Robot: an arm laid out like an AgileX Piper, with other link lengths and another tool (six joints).
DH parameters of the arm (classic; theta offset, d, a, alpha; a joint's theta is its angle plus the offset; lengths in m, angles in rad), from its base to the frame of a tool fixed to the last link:
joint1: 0 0.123 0 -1.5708
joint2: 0.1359 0 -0.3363 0
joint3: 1.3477 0 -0.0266 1.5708
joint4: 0 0.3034 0 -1.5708
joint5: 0 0 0 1.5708
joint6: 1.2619 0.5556 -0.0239 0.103
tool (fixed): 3.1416 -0.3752 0 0
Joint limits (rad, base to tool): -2.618..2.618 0..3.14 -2.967..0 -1.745..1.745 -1.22..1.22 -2.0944..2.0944
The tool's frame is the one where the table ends.
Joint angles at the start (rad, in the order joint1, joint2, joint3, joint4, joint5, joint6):
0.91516, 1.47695, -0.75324, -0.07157, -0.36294, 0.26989
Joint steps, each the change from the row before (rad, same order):
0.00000, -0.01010, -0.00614, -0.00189, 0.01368, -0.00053
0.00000, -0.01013, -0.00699, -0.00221, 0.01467, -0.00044
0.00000, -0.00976, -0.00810, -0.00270, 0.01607, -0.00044
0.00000, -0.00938, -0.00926, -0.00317, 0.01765, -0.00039
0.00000, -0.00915, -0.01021, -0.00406, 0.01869, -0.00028
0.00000, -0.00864, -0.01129, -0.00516, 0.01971, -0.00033
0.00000, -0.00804, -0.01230, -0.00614, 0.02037, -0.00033
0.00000, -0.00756, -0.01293, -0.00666, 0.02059, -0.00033
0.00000, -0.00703, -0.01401, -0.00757, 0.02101, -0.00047
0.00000, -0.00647, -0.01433, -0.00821, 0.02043, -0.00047
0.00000, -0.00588, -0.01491, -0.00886, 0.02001, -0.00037
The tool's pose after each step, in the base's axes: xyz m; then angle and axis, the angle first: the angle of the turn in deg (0 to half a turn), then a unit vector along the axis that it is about. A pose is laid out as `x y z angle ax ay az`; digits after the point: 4 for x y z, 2 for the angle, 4 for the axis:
0.2924 0.3556 0.2948 116.73 -0.9359 0.2568 -0.2410
0.2919 0.3551 0.2999 116.66 -0.9358 0.2556 -0.2427
0.2915 0.3546 0.3051 116.62 -0.9358 0.2541 -0.2444
0.2911 0.3543 0.3104 116.64 -0.9358 0.2524 -0.2461
0.2908 0.3541 0.3158 116.69 -0.9358 0.2504 -0.2479
0.2905 0.3540 0.3214 116.77 -0.9360 0.2479 -0.2500
0.2903 0.3541 0.3271 116.89 -0.9361 0.2450 -0.2524
0.2901 0.3542 0.3329 117.02 -0.9362 0.2418 -0.2549
0.2899 0.3544 0.3388 117.17 -0.9363 0.2382 -0.2579
0.2898 0.3546 0.3449 117.32 -0.9364 0.2344 -0.2612
0.2898 0.3549 0.3510 117.45 -0.9363 0.2304 -0.2649

